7 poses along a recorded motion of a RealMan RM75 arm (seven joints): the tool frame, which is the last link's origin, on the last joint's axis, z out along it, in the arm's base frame.
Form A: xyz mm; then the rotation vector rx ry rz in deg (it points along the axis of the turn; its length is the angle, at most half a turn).
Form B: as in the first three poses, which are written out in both.
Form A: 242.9 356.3 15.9 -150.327 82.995 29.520
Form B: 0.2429 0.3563 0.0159 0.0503 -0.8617 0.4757 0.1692
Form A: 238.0 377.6 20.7 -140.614 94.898 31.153
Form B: 0.2380 0.3776 0.0207 0.0656 -0.8135 0.5490 0.1802
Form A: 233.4 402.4 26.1 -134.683 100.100 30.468
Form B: 0.2334 0.4024 0.0261 0.0824 -0.7870 0.5849 0.1780
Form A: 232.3 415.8 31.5 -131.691 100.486 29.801
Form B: 0.2323 0.4158 0.0315 0.1018 -0.7784 0.5939 0.1761
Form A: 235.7 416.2 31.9 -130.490 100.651 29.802
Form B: 0.2357 0.4162 0.0319 0.1091 -0.7745 0.5974 0.1769
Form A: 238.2 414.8 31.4 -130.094 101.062 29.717
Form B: 0.2382 0.4148 0.0314 0.1098 -0.7725 0.6001 0.1765
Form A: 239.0 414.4 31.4 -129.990 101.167 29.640
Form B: 0.2390 0.4144 0.0314 0.1100 -0.7720 0.6008 0.1760
